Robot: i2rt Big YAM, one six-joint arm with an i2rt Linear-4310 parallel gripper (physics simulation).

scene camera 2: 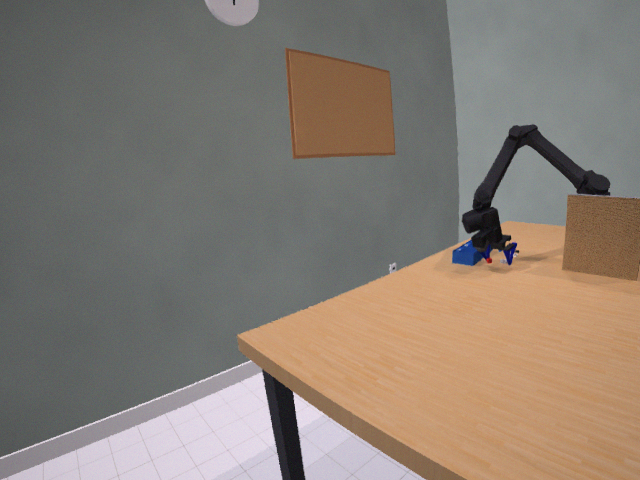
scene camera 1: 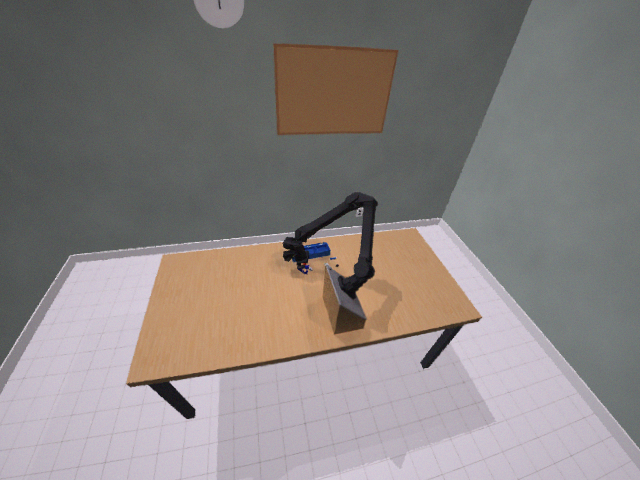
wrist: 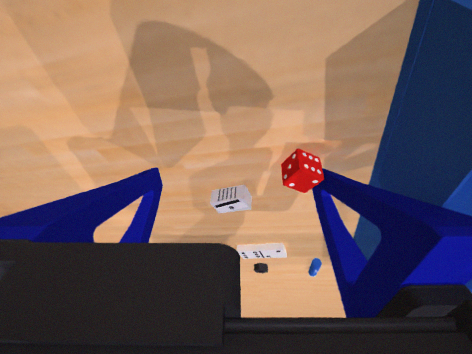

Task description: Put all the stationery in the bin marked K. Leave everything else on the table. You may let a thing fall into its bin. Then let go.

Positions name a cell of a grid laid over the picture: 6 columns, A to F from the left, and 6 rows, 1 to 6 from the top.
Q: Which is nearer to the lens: the grey sharpener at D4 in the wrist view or the red die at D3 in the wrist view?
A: The red die.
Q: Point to a blue three-part bin box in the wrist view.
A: F3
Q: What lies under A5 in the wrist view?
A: My gripper.
